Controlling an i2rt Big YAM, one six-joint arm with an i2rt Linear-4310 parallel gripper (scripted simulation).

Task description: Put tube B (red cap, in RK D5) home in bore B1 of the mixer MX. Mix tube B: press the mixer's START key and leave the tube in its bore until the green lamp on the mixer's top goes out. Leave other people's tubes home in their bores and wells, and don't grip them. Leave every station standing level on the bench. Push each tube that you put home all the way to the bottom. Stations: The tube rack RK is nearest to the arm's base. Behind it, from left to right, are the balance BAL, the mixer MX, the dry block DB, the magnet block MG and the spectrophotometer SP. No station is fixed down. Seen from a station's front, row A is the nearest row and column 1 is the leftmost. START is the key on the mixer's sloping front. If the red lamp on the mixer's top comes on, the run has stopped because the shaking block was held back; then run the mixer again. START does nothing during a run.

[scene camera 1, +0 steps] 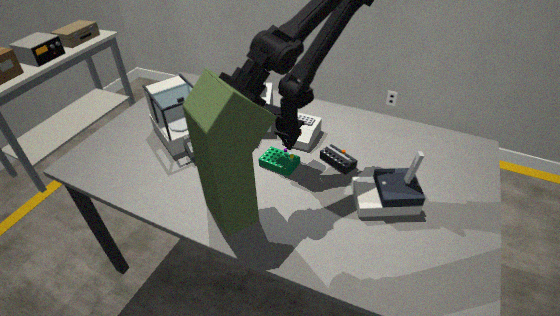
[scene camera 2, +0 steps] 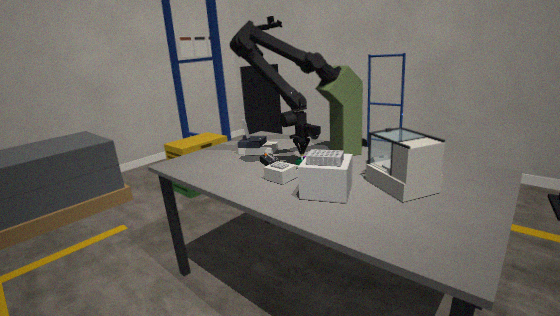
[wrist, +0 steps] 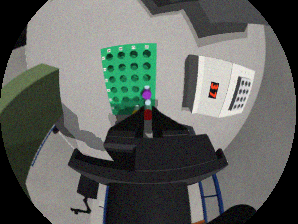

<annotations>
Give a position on a green rack RK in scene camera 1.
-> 274,159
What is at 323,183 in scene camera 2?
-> A white mixer MX.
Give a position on a green rack RK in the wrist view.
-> At 116,64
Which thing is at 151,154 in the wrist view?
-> My gripper.
</annotations>
